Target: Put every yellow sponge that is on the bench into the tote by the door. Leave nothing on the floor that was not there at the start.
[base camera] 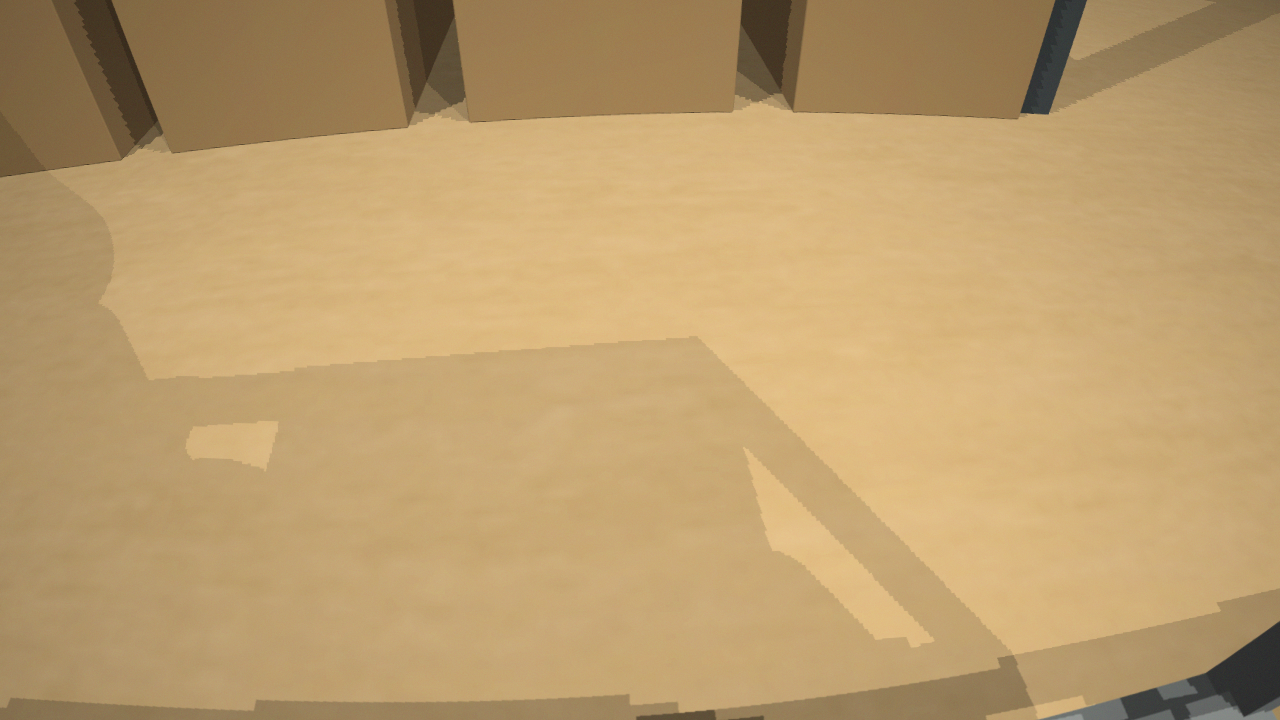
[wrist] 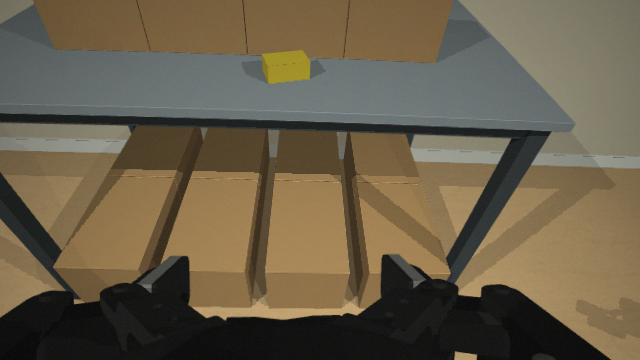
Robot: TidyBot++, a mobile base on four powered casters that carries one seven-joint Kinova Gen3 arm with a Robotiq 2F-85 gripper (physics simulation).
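Frame: origin at the arm's base, x ahead, y left, z up, level; metres.
Where they show: gripper, between the fingertips: (wrist: 287, 276).
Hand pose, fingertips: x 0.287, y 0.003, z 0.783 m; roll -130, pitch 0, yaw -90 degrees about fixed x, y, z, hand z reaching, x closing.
Observation:
After its pixels a point has its place.
A yellow sponge (wrist: 286, 68) @(y 0.015, x 0.949, z 0.551 m) lies on the grey bench (wrist: 150, 82) @(y 0.324, x 0.936, z 0.518 m) in the wrist view, a little in front of the row of cardboard boxes on the bench top. My gripper (wrist: 287, 276) @(y 0.003, x 0.287, z 0.783 m) is open, with nothing between its fingers. In the wrist view its fingertips show low in the picture, over the boxes beneath the bench, apart from the sponge. The tote and the door do not show in either view.
Cardboard boxes (wrist: 295, 30) @(y -0.006, x 1.081, z 0.588 m) stand side by side on the bench. Several long boxes (wrist: 307, 225) @(y -0.057, x 1.031, z -0.126 m) (base camera: 599, 62) @(y -0.050, x 0.828, z -0.334 m) lie on the floor under it. A dark bench leg (wrist: 492, 200) @(y -0.563, x 0.831, z 0.233 m) (base camera: 1056, 58) @(y -0.594, x 0.830, z -0.321 m) stands at their right. A wall (wrist: 575, 55) @(y -1.351, x 1.708, z 0.296 m) is behind the bench.

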